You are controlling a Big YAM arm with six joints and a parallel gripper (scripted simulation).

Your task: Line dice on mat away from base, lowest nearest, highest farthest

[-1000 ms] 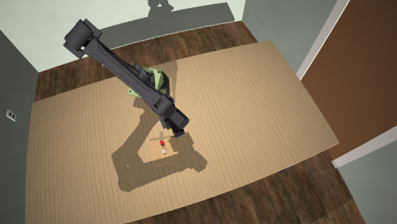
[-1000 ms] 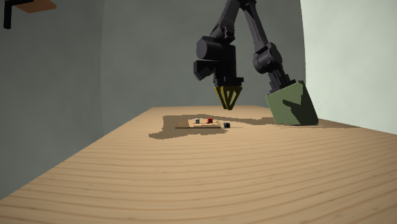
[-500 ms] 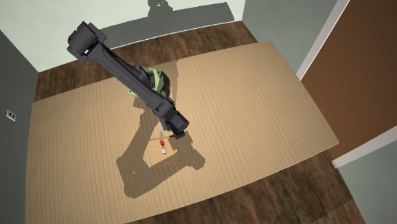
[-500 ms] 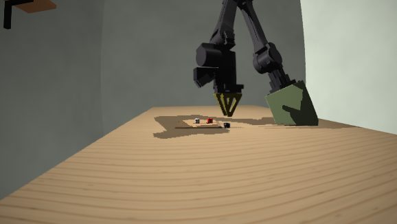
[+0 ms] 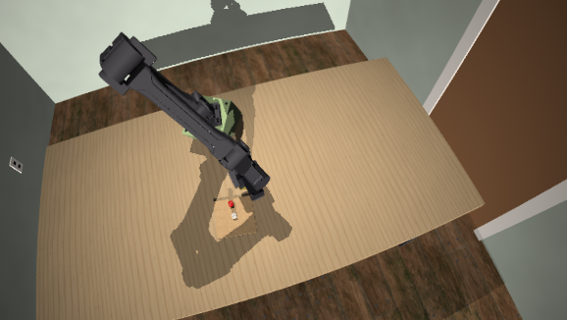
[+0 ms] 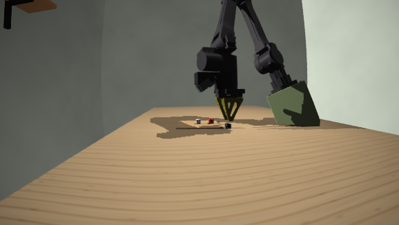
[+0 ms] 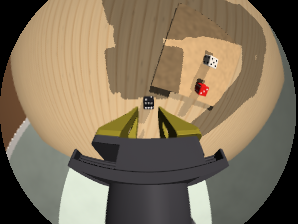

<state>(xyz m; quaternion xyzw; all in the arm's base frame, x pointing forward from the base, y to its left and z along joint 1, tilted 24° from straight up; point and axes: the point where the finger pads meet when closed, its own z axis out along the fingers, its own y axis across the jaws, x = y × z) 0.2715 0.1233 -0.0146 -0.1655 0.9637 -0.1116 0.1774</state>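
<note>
My gripper is now 30 mm above the black die. Round my hand: tan mat: 100 mm ahead, 60 mm to the right, 30 mm below; then white die: 100 mm ahead, 60 mm to the right, 20 mm below; then red die: 50 mm ahead, 70 mm to the right, 20 mm below.
</note>
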